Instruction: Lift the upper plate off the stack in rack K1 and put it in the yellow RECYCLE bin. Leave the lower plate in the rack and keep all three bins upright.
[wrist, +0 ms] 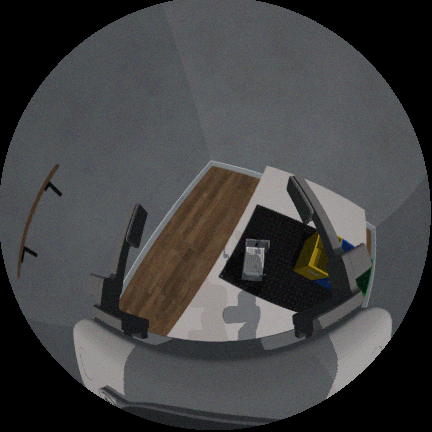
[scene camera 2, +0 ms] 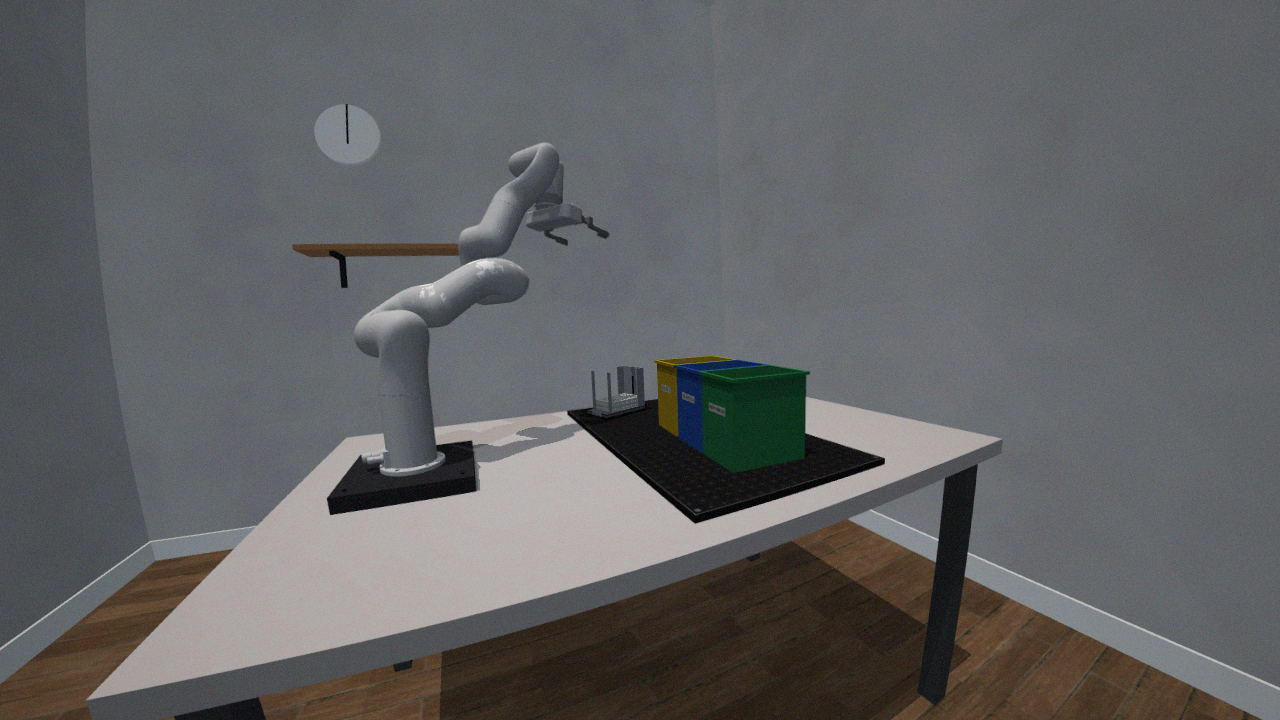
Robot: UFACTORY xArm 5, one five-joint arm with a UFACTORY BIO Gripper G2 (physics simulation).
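Seen in the pictures: hand, its tool point: (wrist: 211, 212) (scene camera 2: 581, 237); arm's base, origin of its link: (scene camera 2: 413, 465).
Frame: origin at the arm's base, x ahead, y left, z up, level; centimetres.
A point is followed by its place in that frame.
My gripper (scene camera 2: 580, 237) @(z 53.2, x 51.3, y 28.9 cm) (wrist: 218, 212) @(z 53.2, x 51.3, y 28.9 cm) is open with nothing between its fingers, high above the table. Rack K1 (scene camera 2: 630, 383) @(z 6.4, x 64.5, y 25.6 cm) (wrist: 258, 243) @(z 7.7, x 65.0, y 23.7 cm) stands at the far left of the black mat, well below the gripper. A stack of pale plates (scene camera 2: 617, 403) @(z 2.3, x 55.7, y 17.8 cm) (wrist: 254, 261) @(z 1.8, x 58.3, y 22.4 cm) lies in the rack; I cannot tell the upper plate from the lower one. The yellow bin (scene camera 2: 667, 410) @(z 3.6, x 59.4, y -3.9 cm) (wrist: 306, 265) @(z 12.9, x 60.7, y 2.1 cm) stands upright beside the blue bin (scene camera 2: 689, 413) @(z 5.7, x 57.0, y -16.8 cm) (wrist: 324, 283) @(z 3.5, x 57.3, y -15.2 cm). The green bin (scene camera 2: 765, 420) @(z 7.4, x 60.7, y -36.3 cm) (wrist: 368, 281) @(z 16.1, x 59.7, y -36.3 cm) stands upright at the near end of the row. The right finger covers part of the bins in the wrist view.
The black mat (scene camera 2: 662, 474) @(z -1.9, x 42.6, y -27.5 cm) (wrist: 280, 282) @(z -1.9, x 53.3, y 6.5 cm) lies on the pale table (scene camera 2: 537, 519) @(z -3.2, x 17.9, y -29.4 cm) (wrist: 345, 201) @(z -3.2, x 117.9, y -35.1 cm). The three bins stand close together in a row. A wooden shelf (scene camera 2: 384, 249) (wrist: 31, 215) and a round clock (scene camera 2: 335, 134) are on the wall behind the arm.
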